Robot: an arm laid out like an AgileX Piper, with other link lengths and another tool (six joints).
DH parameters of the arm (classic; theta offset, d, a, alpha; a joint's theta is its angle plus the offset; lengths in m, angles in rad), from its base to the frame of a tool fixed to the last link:
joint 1: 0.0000 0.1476 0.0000 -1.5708
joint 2: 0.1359 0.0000 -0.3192 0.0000
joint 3: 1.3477 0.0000 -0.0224 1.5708
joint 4: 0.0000 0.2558 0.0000 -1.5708
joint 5: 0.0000 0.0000 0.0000 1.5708
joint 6: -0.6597 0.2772 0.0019 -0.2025
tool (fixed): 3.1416 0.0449 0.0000 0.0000
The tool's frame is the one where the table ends.
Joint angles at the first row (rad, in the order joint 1, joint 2, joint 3, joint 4, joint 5, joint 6):
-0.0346 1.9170 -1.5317 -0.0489 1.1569 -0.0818
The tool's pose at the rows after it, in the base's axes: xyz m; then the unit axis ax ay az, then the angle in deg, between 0 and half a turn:
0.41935, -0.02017, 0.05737, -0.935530, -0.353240, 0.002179, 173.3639
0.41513, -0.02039, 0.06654, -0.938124, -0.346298, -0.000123, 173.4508
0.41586, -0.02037, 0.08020, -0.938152, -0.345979, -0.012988, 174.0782
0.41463, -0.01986, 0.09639, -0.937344, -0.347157, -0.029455, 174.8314
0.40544, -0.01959, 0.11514, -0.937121, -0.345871, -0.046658, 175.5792
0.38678, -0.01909, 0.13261, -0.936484, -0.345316, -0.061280, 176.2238
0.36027, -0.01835, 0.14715, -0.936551, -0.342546, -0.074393, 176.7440
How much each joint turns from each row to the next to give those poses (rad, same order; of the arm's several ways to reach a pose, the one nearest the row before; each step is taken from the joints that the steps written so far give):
0.0067 -0.0029 0.0000 0.0027 0.0292 0.0106
-0.0001 -0.0229 -0.0001 -0.0012 0.0196 0.0146
0.0008 -0.0332 0.0001 -0.0009 0.0054 0.0028
0.0012 -0.0470 0.0114 0.0000 0.0000 0.0003
-0.0001 -0.0721 0.0357 0.0000 0.0000 0.0042
0.0000 -0.0941 0.0629 0.0000 0.0000 0.0023
0.0000 -0.1120 0.0840 0.0000 0.0009 0.0068

